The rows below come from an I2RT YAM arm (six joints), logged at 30 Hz.
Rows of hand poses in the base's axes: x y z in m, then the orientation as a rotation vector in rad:
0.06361 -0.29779 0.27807 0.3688 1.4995 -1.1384
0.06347 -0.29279 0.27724 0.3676 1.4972 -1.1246
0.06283 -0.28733 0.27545 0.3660 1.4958 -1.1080
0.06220 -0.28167 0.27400 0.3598 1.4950 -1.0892
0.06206 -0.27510 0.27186 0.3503 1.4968 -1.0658
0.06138 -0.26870 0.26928 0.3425 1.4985 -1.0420
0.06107 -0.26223 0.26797 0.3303 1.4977 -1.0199
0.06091 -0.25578 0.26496 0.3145 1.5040 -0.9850
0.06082 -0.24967 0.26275 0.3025 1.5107 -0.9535
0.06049 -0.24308 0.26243 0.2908 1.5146 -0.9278
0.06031 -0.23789 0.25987 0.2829 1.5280 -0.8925
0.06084 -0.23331 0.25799 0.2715 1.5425 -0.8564
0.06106 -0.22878 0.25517 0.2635 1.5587 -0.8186
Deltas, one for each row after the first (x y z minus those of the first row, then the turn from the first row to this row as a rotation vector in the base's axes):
-0.00014 0.00500 -0.00083 0.0050 -0.0065 0.0102
-0.00078 0.01046 -0.00262 0.0117 -0.0132 0.0224
-0.00141 0.01612 -0.00407 0.0174 -0.0186 0.0388
-0.00155 0.02269 -0.00621 0.0251 -0.0224 0.0601
-0.00223 0.02909 -0.00879 0.0338 -0.0268 0.0805
-0.00254 0.03556 -0.01010 0.0383 -0.0310 0.1028
-0.00270 0.04201 -0.01311 0.0510 -0.0325 0.1350
-0.00279 0.04812 -0.01532 0.0643 -0.0335 0.1625
-0.00312 0.05471 -0.01564 0.0734 -0.0347 0.1863
-0.00330 0.05990 -0.01820 0.0943 -0.0325 0.2128
-0.00277 0.06448 -0.02008 0.1145 -0.0280 0.2417
-0.00255 0.06901 -0.02290 0.1383 -0.0235 0.2692

